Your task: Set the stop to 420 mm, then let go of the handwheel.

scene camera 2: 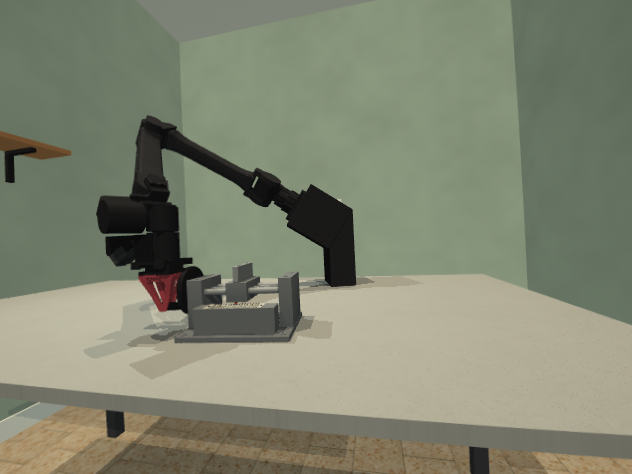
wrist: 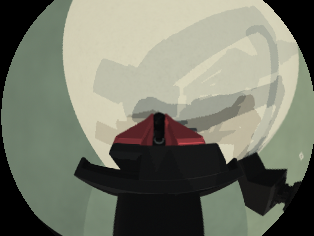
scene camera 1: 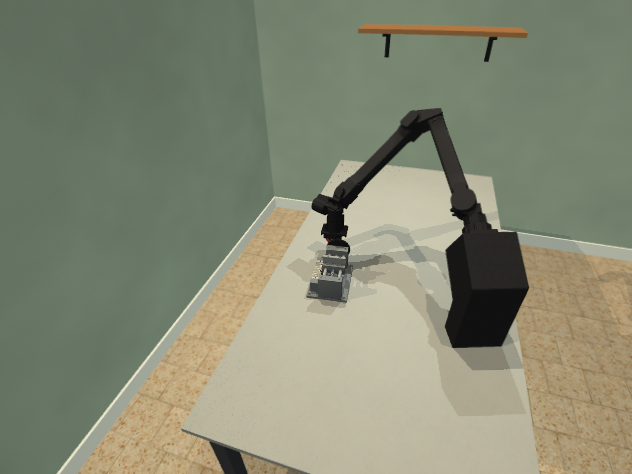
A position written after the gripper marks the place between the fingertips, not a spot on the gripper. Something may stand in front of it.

Note:
In view: the gripper [scene camera 2: 166,310].
The gripper shows as well in the wrist view [wrist: 159,117].

